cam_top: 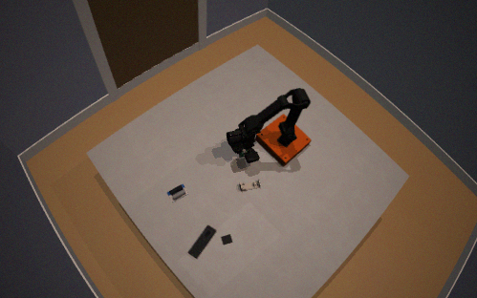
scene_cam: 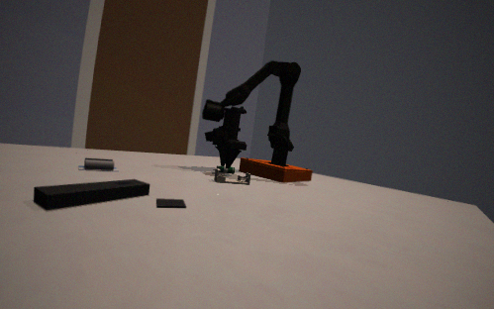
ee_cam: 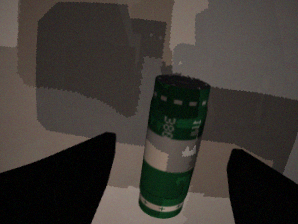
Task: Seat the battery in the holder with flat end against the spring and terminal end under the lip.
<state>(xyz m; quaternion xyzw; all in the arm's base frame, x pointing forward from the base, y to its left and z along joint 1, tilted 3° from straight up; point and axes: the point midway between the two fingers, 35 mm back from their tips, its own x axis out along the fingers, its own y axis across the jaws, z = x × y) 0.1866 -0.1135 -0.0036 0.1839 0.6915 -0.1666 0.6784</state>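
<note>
Right now my gripper tip is 1 cm above the white battery. The rest, counted from my gripper tip: black square: 39 cm ahead, 23 cm to the left, 2 cm below; then long black bar: 48 cm ahead, 15 cm to the left.
</note>
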